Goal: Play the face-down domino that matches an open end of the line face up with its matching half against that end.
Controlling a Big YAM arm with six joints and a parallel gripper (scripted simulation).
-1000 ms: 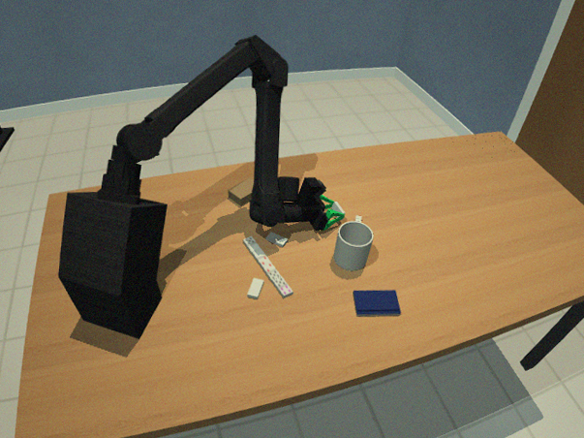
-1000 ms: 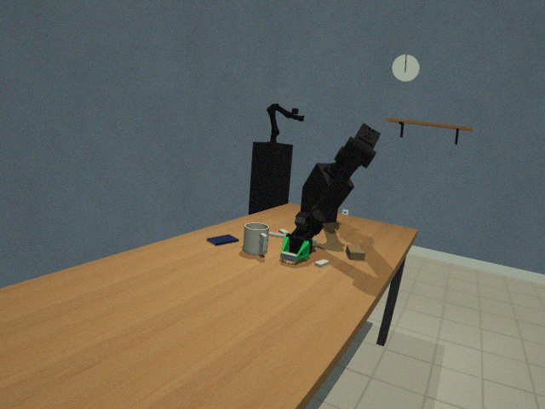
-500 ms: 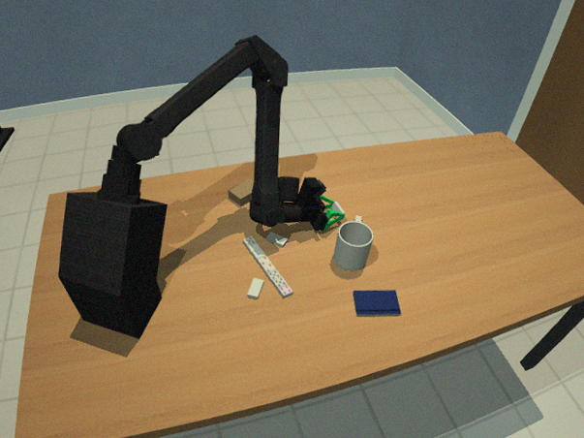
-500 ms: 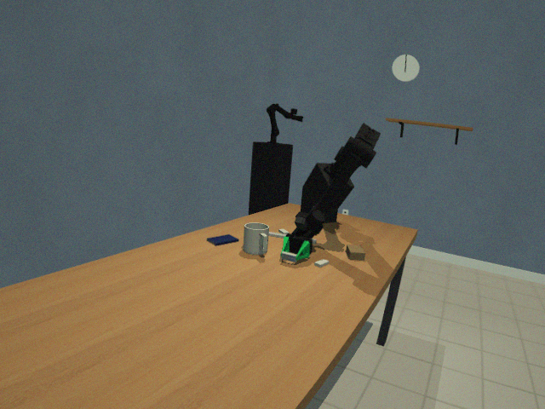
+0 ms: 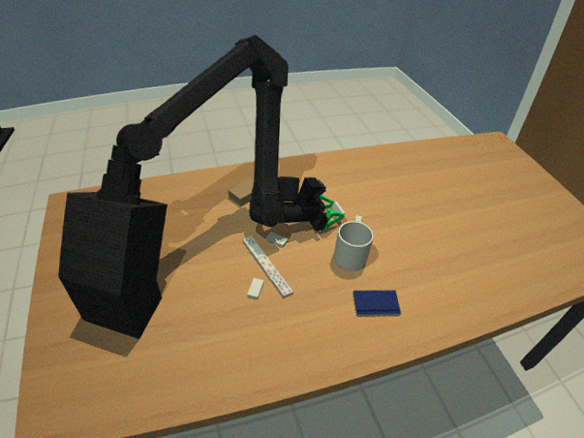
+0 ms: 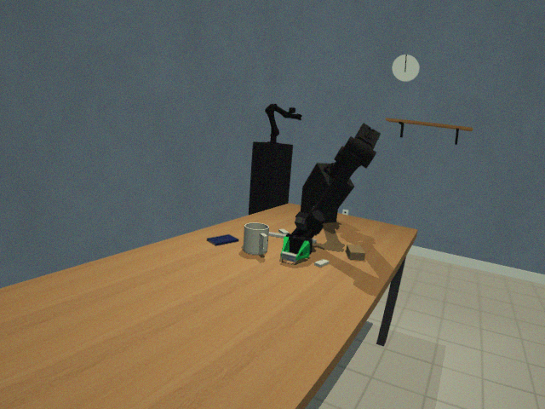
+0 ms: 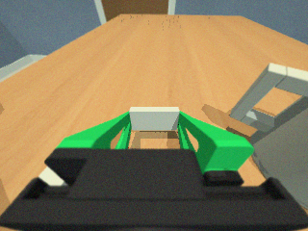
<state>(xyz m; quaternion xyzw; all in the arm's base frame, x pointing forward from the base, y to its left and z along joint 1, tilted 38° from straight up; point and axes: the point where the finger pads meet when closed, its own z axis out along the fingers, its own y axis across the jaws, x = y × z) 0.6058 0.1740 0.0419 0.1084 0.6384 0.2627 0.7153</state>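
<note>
The grey tile lies 9 cm behind my hand, 8 cm to the left of it and 3 cm below it. The rest, counted from my hand: brown block: 27 cm behind, 13 cm to the left, 2 cm below.
</note>
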